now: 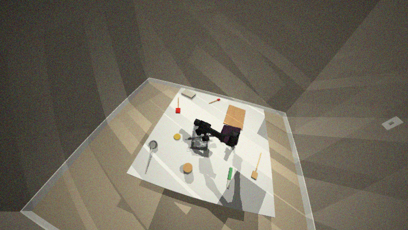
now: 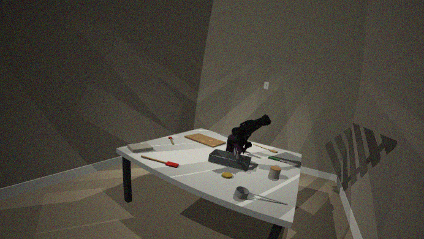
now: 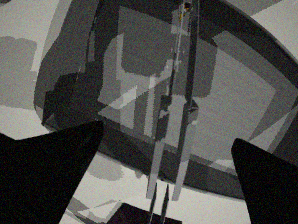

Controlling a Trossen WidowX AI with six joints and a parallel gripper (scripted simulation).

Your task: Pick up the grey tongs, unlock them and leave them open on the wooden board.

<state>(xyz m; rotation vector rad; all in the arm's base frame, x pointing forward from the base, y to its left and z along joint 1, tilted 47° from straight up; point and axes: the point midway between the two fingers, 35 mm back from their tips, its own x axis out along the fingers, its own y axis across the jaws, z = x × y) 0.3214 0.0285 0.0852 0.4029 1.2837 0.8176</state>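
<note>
The roasting tin is 2 cm ahead of my gripper tip, 4 cm to the right of it and 5 cm below it. The rest, counted from my gripper tip: green-handled tool: 29 cm behind, 35 cm to the left, 7 cm below; then yellow disc: 26 cm ahead, 1 cm to the left, 7 cm below; then cork-topped jar: 9 cm ahead, 32 cm to the left, 5 cm below.
</note>
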